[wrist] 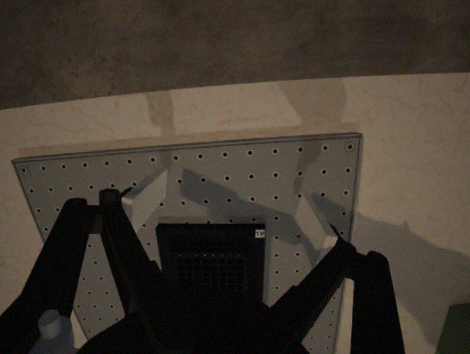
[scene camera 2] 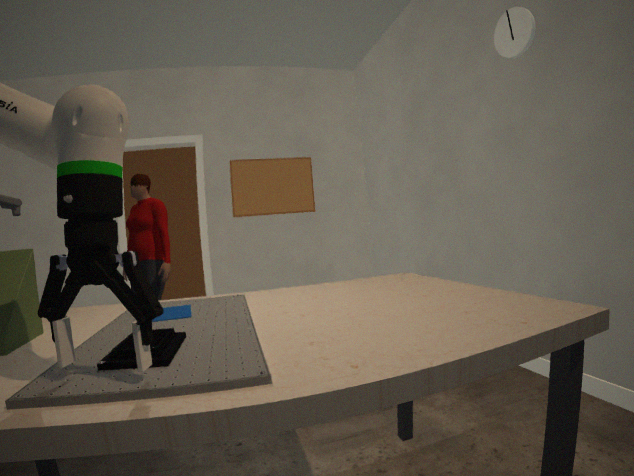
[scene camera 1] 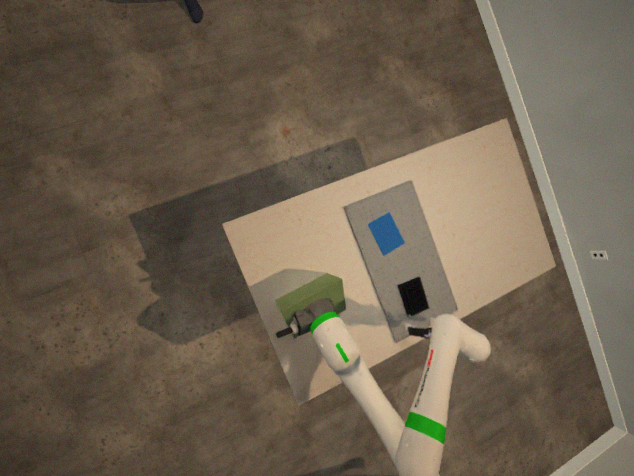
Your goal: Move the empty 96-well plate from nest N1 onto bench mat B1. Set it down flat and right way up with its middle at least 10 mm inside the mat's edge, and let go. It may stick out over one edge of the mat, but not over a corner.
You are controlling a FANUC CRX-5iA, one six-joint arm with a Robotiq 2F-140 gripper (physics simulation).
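Seen in the pictures: gripper, between the fingertips: (wrist: 232,195) (scene camera 2: 104,366) (scene camera 1: 418,323); arm's base, origin of its link: (scene camera 1: 316,309).
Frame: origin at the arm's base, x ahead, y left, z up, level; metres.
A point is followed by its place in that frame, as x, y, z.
The black 96-well plate (scene camera 1: 413,295) @(0.485, -0.121, -0.097) (scene camera 2: 166,342) @(0.534, -0.139, -0.102) (wrist: 211,272) @(0.493, -0.167, -0.096) sits flat in black nest N1 (scene camera 2: 116,365) @(0.469, -0.216, -0.113) (wrist: 210,232) @(0.495, -0.210, -0.108); the two dark shapes are hard to tell apart. A white corner label shows at the nest's end in the wrist view. Blue mat B1 (scene camera 1: 386,234) @(0.444, 0.196, -0.118) (scene camera 2: 175,312) @(0.467, 0.195, -0.118) lies farther along the same grey board, with nothing on it. My gripper (scene camera 1: 418,332) @(0.472, -0.259, -0.097) (scene camera 2: 103,358) @(0.472, -0.259, -0.097) (wrist: 232,195) @(0.472, -0.259, -0.097) is wide open and empty, pointing down low over the board near the labelled end. In the wrist view its pale fingertips stand to either side of the plate's width. Gripper parts hide the plate's far end there.
The grey perforated board (scene camera 1: 435,256) @(0.668, 0.017, -0.120) (scene camera 2: 225,353) @(0.644, -0.171, -0.120) (wrist: 300,162) @(0.404, -0.287, -0.120) lies on the wooden table (scene camera 1: 481,204) @(1.020, 0.193, -0.133) (scene camera 2: 409,327) @(0.998, -0.122, -0.133) (wrist: 415,160) @(0.271, -0.290, -0.133). A green block (scene camera 1: 309,294) @(-0.020, 0.085, 0.066) (scene camera 2: 20,297) @(0.132, 0.019, -0.023) (wrist: 455,330) @(0.142, -0.044, -0.114) stands beside the board, at the arm's base. A person in red (scene camera 2: 148,225) stands beyond the table.
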